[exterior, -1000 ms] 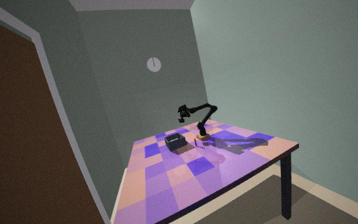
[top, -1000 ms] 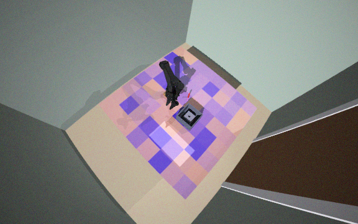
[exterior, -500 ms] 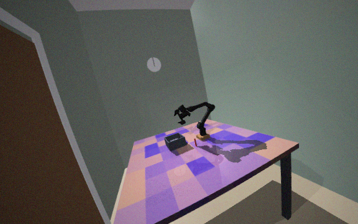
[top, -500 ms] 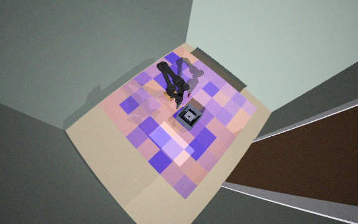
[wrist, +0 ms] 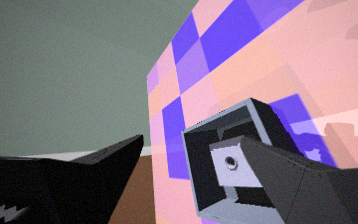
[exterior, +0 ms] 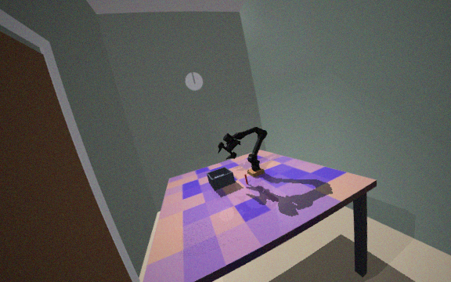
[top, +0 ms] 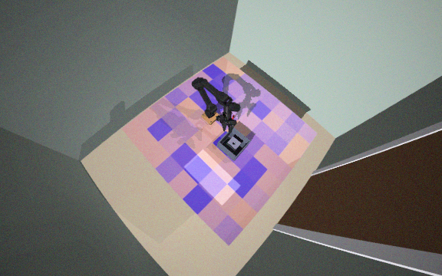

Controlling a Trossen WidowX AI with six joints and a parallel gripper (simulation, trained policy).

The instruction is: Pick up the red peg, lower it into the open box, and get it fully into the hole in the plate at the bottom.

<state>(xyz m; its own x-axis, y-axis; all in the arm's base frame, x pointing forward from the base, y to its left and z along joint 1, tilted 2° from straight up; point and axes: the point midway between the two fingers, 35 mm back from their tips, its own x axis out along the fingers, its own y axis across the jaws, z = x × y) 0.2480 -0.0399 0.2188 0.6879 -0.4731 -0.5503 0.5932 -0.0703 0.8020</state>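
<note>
Right now my gripper tip is 130 mm past the red peg, 200 mm to the right of it and 180 mm above it. The rest, counted from my gripper tip: grey box: 60 mm ahead, 50 mm to the left, 200 mm below; plate: 60 mm ahead, 50 mm to the left, 180 mm below.
</note>
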